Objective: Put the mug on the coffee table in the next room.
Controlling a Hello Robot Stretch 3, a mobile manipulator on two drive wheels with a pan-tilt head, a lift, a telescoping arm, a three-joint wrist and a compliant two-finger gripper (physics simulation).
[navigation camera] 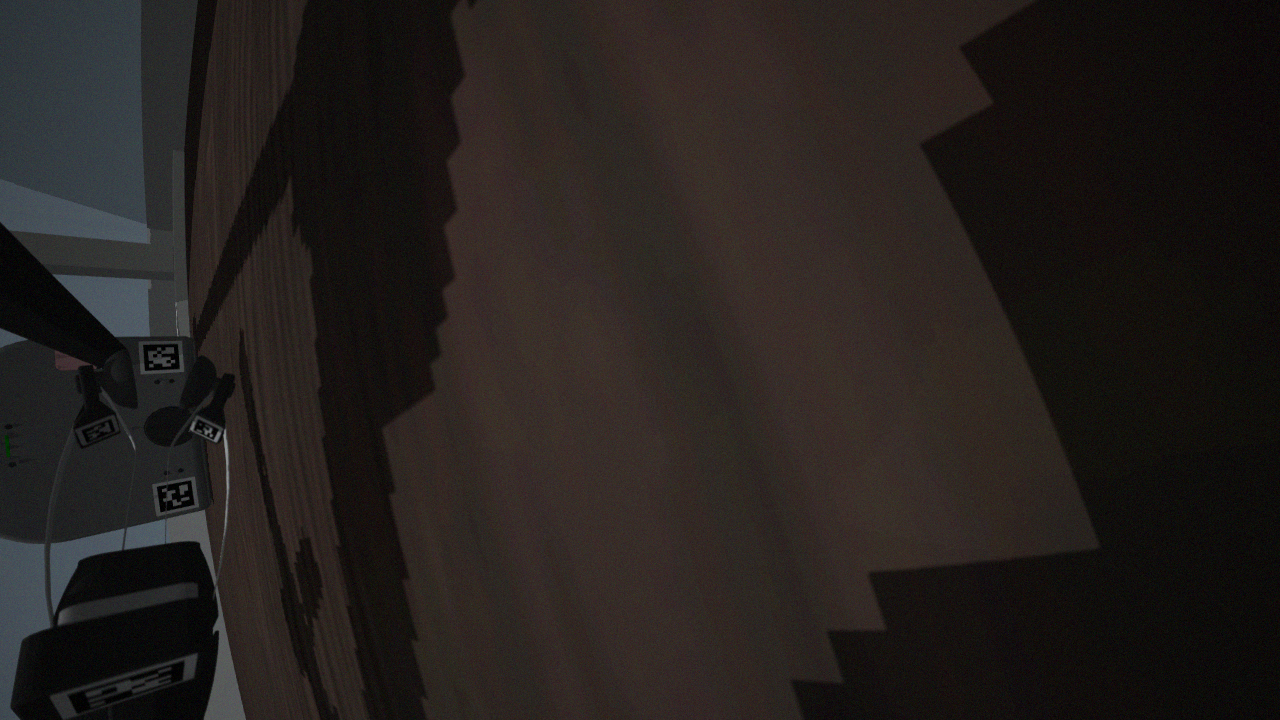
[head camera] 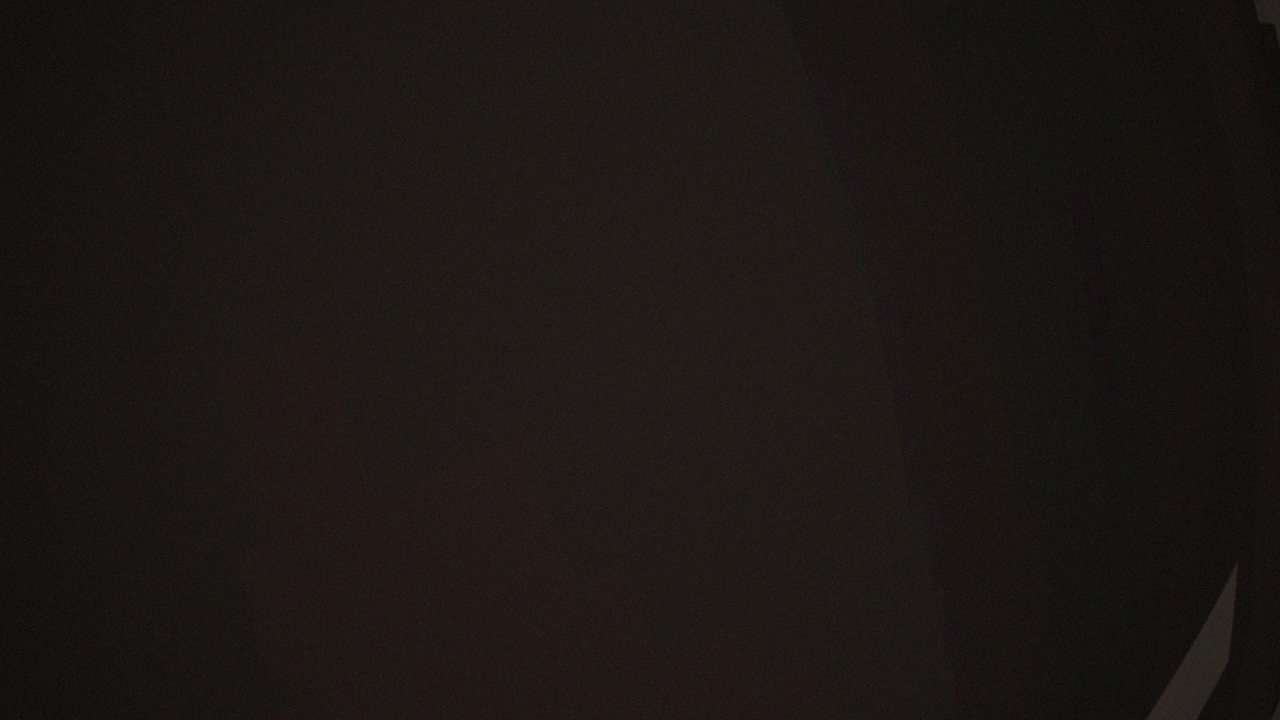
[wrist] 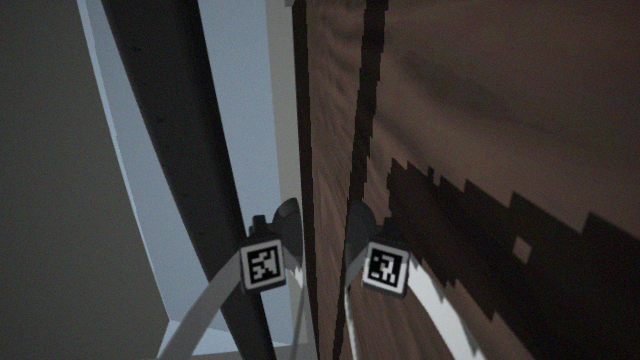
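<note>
My gripper (navigation camera: 159, 380) (wrist: 324, 223) is open, with a gap between its two dark fingertips and nothing held. In the navigation view it hangs over the robot's grey base (navigation camera: 53, 492), at the lower left. In the wrist view brown wood and a dark strip show behind the gap. The mug and the coffee table do not show in these views. The head view is very dark, and no object can be made out in it.
Brown wooden floor (navigation camera: 626, 492) (wrist: 335, 125) with jagged dark shadows fills much of the navigation view. In the wrist view a black mast (wrist: 175, 110) stands left of the fingers, before a blue wall (wrist: 240, 75) with a pale baseboard (wrist: 282, 100). A grey surface (wrist: 50, 175) fills the far left.
</note>
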